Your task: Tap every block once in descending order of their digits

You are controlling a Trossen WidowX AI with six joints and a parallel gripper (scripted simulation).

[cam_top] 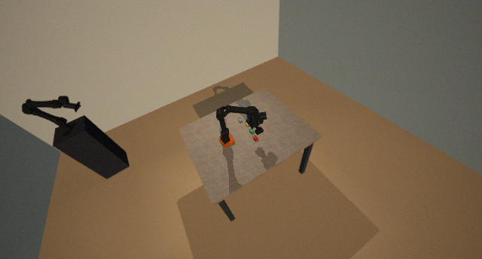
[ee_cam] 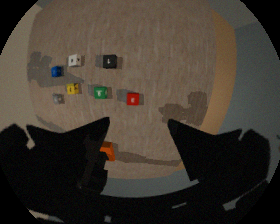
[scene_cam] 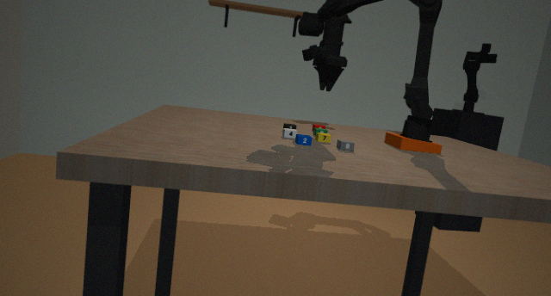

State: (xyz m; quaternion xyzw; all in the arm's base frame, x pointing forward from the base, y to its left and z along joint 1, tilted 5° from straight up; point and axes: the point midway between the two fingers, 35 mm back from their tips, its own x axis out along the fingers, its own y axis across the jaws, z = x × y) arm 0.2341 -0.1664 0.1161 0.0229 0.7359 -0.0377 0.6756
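Now: the green block 30 mm ahead of my gripper tip, 100 mm to the left of it and 110 mm below it. Round my gripper tip: black block: 110 mm ahead, 70 mm to the left, 110 mm below; then yellow block: 50 mm ahead, 200 mm to the left, 110 mm below; then red block: 10 mm ahead, 10 mm to the left, 110 mm below.
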